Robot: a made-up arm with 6 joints. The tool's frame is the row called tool. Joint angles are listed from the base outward. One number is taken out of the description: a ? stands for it. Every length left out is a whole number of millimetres.
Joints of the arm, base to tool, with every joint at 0 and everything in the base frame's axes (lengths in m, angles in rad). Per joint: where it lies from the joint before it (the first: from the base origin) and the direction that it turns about. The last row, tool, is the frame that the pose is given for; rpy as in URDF.
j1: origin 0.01 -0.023 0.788 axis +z
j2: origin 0.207 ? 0 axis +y
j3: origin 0.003 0 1.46 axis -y
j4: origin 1.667 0 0.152 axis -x
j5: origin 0 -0.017 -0.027 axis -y
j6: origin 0.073 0 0.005 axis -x
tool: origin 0 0.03 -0.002 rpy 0 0 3.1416
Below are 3 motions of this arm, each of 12 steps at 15 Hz.
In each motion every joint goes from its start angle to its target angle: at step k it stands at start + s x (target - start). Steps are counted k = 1, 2, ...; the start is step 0. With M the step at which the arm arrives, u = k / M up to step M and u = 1 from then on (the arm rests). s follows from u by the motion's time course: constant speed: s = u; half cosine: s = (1 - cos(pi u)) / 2; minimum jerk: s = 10 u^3 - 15 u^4 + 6 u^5.
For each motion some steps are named. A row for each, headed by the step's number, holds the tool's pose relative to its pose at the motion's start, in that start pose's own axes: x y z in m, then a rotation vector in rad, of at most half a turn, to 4 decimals.
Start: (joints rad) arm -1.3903 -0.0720 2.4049 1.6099 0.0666 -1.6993
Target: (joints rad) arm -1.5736 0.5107 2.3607 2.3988 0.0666 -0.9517
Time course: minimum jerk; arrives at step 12
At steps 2, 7, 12:
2: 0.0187 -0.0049 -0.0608 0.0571 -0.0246 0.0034
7: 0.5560 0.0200 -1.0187 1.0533 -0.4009 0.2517
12: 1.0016 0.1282 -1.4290 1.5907 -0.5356 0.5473

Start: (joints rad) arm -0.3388 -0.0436 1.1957 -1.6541 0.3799 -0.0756
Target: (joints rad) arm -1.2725 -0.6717 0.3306 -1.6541 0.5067 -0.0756
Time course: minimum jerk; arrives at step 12
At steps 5, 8, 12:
5: 0.0931 -0.1708 0.1447 0.3056 0.1634 0.0648
8: 0.3614 -0.3158 0.2335 0.6775 0.4027 0.1731
12: 0.5276 -0.3343 0.2557 0.8448 0.5263 0.2359

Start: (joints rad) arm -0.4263 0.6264 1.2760 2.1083 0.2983 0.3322
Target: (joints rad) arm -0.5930 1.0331 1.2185 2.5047 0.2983 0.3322
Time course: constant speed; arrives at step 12
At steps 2, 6, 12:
2: -0.0467 -0.2053 0.1187 0.0556 0.0534 0.0854
6: -0.0804 -0.6281 0.3566 0.1616 0.1705 0.2481
12: 0.0185 -1.2648 0.7121 0.3041 0.3719 0.4691

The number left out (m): 0.033
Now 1 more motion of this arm.
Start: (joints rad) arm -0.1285 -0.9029 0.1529 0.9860 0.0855 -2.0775
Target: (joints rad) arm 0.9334 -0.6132 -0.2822 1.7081 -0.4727 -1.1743
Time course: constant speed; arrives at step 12
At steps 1, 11, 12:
1: -0.0371 0.1071 -0.0412 0.0550 -0.0486 -0.0687
11: 0.0787 0.4609 -1.0545 0.8718 -0.7770 -0.0025
12: 0.1503 0.4186 -1.1557 0.9695 -0.8214 0.0845

